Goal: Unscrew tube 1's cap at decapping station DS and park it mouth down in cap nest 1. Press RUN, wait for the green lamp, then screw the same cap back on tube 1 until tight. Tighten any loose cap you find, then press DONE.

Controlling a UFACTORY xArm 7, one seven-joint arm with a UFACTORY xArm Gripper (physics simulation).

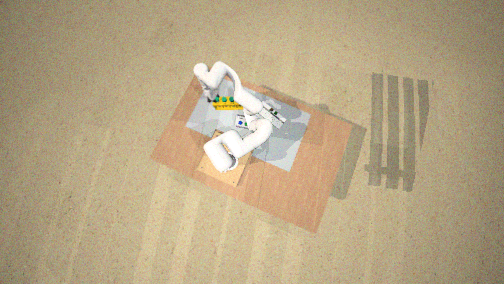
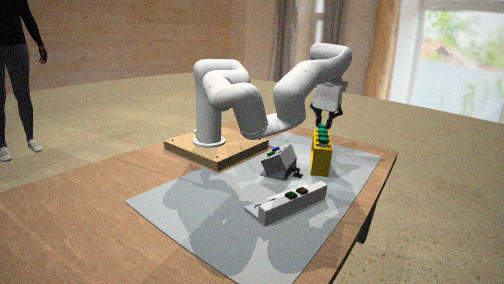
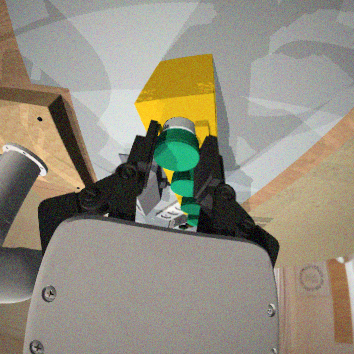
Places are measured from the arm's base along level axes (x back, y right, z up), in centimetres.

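Where they show: gripper, fingertip midpoint: (image 1: 216, 99) (image 2: 322, 127) (image 3: 178, 141); arm's base at its link origin: (image 2: 209, 141) (image 3: 25, 158).
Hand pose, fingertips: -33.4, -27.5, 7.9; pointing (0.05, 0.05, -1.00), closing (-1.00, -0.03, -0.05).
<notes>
Each offset is from my fingertips to the top centre of the thing, as dx, dy, dz. "pt": to the spot under its first point. Level surfaces: height alone.
My gripper (image 1: 212, 100) (image 2: 324, 125) (image 3: 178, 141) is shut on a green cap @[+0.0, +0.5, +1.3] (image 3: 176, 155) at the near end of the yellow rack @[-3.7, +7.4, -0.9] (image 1: 228, 107) (image 2: 320, 164) (image 3: 186, 75). A grey-white collar shows beneath this cap, which sits at the rack's top. Several more green caps stand in a row along the rack. The grey sloped box @[+3.2, +23.5, -2.8] (image 2: 283, 162) (image 1: 242, 126) carries a blue button @[+5.9, +21.9, -3.7] (image 2: 275, 149) (image 1: 240, 122) and a green button @[+4.7, +26.2, -3.7] (image 2: 270, 153). The white long unit @[-10.5, +38.6, -5.9] (image 2: 275, 211) (image 1: 277, 119) has a dark green square @[pt -13.2, +41.7, -5.9] (image 2: 291, 195) and a brown square @[pt -14.0, +37.7, -5.9] (image 2: 302, 190). Tube numbers cannot be read.
The grey mat @[dz -11.2] (image 2: 200, 227) (image 1: 287, 159) lies on the wooden table @[dz -11.5] (image 2: 75, 200) (image 1: 320, 185). A small black bracket @[pt -3.3, +22.1, -10.4] (image 2: 297, 173) stands beside the sloped box. The arm's wooden base (image 2: 192, 155) (image 3: 25, 112) is at the mat's edge. The arm reaches over the mat. A person stands beyond the table.
</notes>
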